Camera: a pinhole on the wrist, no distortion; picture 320 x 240 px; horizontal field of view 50.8 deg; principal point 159.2 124.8 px. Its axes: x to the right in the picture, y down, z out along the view. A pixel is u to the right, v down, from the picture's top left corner.
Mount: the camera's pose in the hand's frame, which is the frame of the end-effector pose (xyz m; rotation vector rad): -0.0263 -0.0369 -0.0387 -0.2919 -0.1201 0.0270
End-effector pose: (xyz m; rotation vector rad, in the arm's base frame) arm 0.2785 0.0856 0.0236 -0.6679 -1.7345 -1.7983
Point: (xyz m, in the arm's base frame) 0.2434 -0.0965 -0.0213
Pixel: behind the camera
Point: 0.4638 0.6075 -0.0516
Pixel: 91.9 88.7
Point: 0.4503 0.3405 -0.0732
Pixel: 10.5 120.5
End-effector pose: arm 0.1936 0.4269 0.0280 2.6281 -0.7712 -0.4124
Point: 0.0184 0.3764 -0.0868
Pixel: 109.4 179.5
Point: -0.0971 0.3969 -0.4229
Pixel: 128.4 26.7
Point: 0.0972 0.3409 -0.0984
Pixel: 229.4 169.4
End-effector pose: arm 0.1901 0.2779 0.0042 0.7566 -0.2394 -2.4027
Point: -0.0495 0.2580 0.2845
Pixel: 257.9 45.8
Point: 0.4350 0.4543 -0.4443
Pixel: behind the camera
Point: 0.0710 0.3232 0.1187
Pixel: outside the picture
